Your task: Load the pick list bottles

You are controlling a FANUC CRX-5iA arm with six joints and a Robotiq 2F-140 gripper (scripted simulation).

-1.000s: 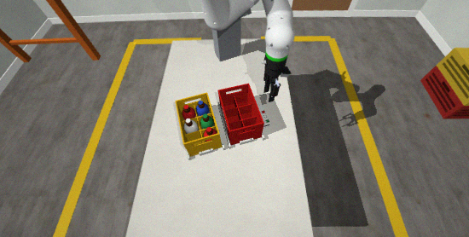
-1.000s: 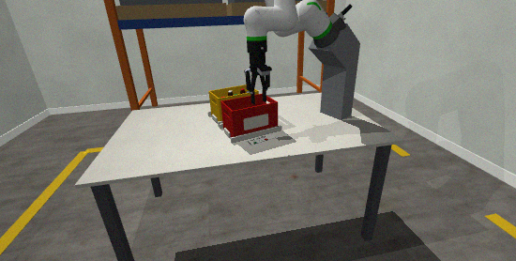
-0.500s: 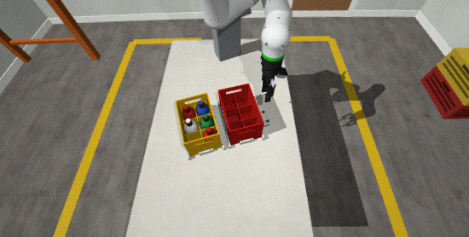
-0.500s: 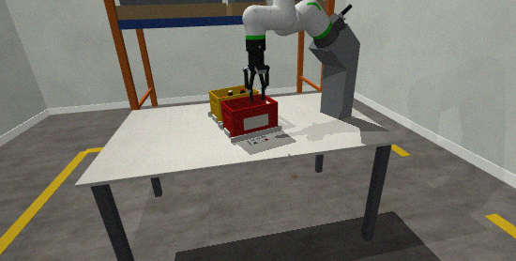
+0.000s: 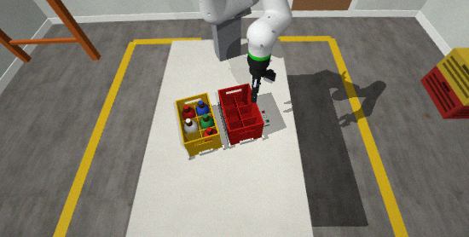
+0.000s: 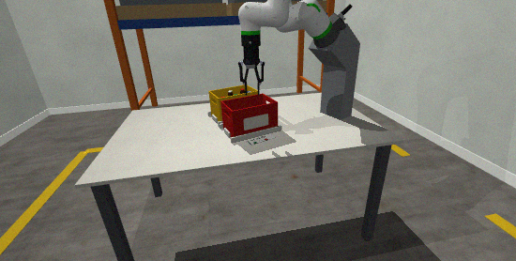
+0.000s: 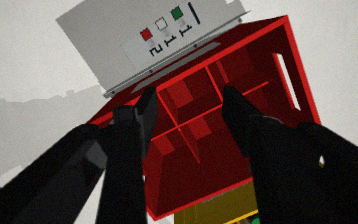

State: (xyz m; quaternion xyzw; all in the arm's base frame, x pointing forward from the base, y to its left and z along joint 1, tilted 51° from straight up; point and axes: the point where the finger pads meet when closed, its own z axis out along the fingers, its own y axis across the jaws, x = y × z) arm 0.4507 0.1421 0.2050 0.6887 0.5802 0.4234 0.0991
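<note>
Right now my hand is 24 cm to the left of the green-label bottle, 18 cm above it and 14 cm short of it. Round my hand: pick list: 27 cm below, 5 cm to the left, 4 cm behind; then red crate: 19 cm below, 7 cm to the right, 3 cm ahead; then blue-labelled bottle: 29 cm to the right, 18 cm below, 6 cm ahead.
</note>
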